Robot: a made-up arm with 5 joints.
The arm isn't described. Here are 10 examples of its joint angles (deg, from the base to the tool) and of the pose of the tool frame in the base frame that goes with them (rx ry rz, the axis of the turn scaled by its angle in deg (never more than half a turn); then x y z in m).
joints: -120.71 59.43 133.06 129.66 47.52
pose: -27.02 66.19 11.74 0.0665 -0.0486 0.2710
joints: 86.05 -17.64 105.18 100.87 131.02
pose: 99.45 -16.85 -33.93 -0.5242 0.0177 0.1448
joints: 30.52 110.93 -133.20 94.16 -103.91
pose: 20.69 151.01 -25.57 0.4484 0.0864 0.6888
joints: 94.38 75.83 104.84 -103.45 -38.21
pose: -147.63 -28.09 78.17 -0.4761 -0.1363 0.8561
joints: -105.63 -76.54 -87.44 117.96 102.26
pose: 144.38 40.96 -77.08 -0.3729 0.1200 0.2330
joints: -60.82 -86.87 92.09 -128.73 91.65
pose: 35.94 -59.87 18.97 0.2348 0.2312 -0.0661
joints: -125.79 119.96 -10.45 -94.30 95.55
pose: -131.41 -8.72 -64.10 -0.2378 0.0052 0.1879
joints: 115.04 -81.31 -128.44 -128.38 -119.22
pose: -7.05 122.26 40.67 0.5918 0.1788 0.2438
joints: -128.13 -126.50 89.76 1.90 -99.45
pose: 60.82 3.86 -68.62 -0.0400 0.5929 0.7857
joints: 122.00 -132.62 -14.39 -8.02 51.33
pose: -92.36 -79.56 -117.87 0.1717 -0.2020 0.1637
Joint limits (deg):
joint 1: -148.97..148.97
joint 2: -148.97..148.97
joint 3: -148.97..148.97
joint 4: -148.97..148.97
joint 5: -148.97..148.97
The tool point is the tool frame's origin. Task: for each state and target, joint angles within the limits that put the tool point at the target. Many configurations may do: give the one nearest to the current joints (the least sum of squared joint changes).
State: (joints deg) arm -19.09 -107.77 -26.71 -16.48 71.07
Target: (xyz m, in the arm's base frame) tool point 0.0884 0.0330 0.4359
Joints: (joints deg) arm 6.57 -125.96 -51.09 23.49 64.40
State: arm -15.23 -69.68 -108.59 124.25 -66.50
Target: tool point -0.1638 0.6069 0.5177
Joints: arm -0.18 -46.54 -114.24 138.79 -58.54
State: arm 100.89 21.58 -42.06 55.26 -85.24
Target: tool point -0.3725 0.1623 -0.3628
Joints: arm 98.94 81.78 -33.90 48.96 -114.47
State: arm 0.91 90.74 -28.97 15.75 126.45
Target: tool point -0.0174 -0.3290 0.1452
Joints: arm 3.87 140.81 -2.67 21.00 148.97
